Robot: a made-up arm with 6 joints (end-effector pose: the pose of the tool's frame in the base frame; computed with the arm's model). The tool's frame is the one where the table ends.
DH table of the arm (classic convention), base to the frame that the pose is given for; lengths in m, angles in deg. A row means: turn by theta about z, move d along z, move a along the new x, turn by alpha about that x. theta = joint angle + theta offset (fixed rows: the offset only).
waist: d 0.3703; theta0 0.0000; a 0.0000; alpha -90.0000
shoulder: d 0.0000; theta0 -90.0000; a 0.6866; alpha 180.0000
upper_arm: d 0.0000; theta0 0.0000; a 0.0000; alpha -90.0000
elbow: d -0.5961; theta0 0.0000; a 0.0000; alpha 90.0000
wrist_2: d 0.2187; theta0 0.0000; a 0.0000; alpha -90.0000
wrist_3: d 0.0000; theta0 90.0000; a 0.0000; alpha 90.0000
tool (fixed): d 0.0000; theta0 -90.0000; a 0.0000; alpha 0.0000
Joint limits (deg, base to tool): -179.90..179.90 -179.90..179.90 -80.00..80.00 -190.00..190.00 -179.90..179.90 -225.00..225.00
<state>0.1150 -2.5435 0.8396 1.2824 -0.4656 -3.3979</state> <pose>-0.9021 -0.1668 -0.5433 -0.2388 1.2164 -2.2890</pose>
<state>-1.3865 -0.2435 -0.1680 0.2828 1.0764 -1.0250</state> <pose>-0.1287 -0.4556 1.1425 -0.1044 -1.1269 -0.5396</pose>
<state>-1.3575 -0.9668 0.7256 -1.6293 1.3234 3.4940</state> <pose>-0.0766 0.4139 1.3784 -0.4062 0.2846 -2.8906</pose>
Working (the frame after each row of the table, in the pose's form):
after waist: 0.0000 0.0000 0.3703 -1.3026 1.0506 -1.0506
after shoulder: -0.1196 0.5523 0.7602 -0.6062 -1.5321 0.9168
after upper_arm: -0.1196 0.5523 0.7602 1.9116 2.3699 -0.1164
after elbow: -0.1349 0.6230 1.3519 -0.2730 1.9417 -2.1951
after wrist_2: -0.0766 0.4139 1.3784 -0.3321 1.7937 0.0814
after wrist_3: -0.0766 0.4139 1.3784 -0.0633 0.3597 -1.3452

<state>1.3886 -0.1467 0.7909 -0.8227 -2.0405 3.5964</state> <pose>0.2154 0.3483 1.4352 0.7049 2.2583 -0.5128</pose>
Working (the frame after each row of the table, in the pose's form):
after waist: 0.0000 0.0000 0.3703 -1.2899 -1.0739 1.0739
after shoulder: -0.0182 -0.0987 1.0495 2.1741 -0.3608 2.2035
after upper_arm: -0.0182 -0.0987 1.0495 1.6648 -1.9995 0.5454
after elbow: 0.0457 0.2482 1.5301 -2.0645 0.6101 -0.9226
after wrist_2: 0.2154 0.3483 1.4352 0.8878 0.0762 1.8447
after wrist_3: 0.2154 0.3483 1.4352 2.0590 1.0794 0.2776

